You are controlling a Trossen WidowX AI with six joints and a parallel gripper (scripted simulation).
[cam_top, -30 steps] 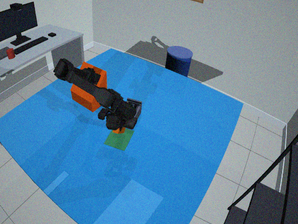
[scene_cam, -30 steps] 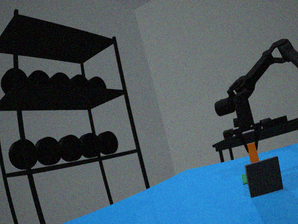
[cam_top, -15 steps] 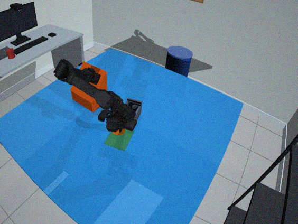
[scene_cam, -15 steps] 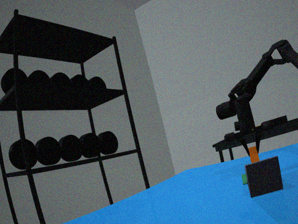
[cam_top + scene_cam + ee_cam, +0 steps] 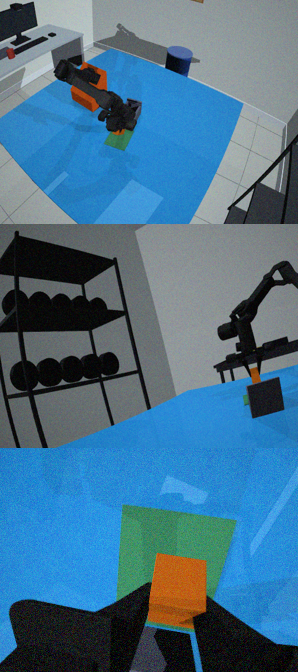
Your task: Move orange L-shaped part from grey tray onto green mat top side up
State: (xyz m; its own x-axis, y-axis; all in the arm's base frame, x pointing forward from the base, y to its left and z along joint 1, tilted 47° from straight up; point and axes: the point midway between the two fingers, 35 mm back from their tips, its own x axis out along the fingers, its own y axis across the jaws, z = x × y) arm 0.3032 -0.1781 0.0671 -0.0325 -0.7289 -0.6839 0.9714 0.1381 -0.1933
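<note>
Right now my gripper tip is 3 cm to the right of the orange L-shaped part, 3 cm above it and 2 cm past it. From my gripper tip the other things lie so: green mat (9 cm below, 2 cm to the left).
</note>
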